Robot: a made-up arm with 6 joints.
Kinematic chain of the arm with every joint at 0, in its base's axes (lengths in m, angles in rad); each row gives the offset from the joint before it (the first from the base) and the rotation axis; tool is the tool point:
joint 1: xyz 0 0 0.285 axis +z
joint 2: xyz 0 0 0 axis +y
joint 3: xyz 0 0 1.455 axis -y
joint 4: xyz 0 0 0 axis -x
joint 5: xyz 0.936 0 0 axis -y
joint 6: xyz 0 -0.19 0 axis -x
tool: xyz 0 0 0
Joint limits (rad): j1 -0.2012..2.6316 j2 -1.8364..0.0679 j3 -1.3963..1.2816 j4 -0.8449..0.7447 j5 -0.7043..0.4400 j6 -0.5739..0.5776
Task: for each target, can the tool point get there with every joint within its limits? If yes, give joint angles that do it. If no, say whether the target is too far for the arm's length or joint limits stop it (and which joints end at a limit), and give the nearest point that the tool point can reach.
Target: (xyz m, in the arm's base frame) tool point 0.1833 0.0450 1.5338
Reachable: yes | joints 2.0254 -0.7239 -0.5052 -0.2420 -0.1061 -0.2862
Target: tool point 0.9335 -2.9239 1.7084
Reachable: no: too far | nearest point 0.6614 -2.0717 1.2936 | short by 0.986 m
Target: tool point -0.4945 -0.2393 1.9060
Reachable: yes | joints 0.1515 -0.8980 -0.1423 0.5509 -0.4108 0.0991
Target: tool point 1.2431 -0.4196 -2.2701
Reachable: no: too far | nearest point 2.1128 -1.0217 -0.2036 | short by 2.322 m
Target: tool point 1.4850 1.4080 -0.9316
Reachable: no: joint limits stop it (at a limit: joint 1, joint 2, joint 3) | nearest point 0.5327 -0.1080 0.2179 | short by 2.128 m
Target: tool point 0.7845 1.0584 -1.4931
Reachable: no: joint limits stop it (at a limit: joint 1, joint 2, joint 3, joint 4) | nearest point 0.4950 -0.1324 0.1733 | short by 2.068 m
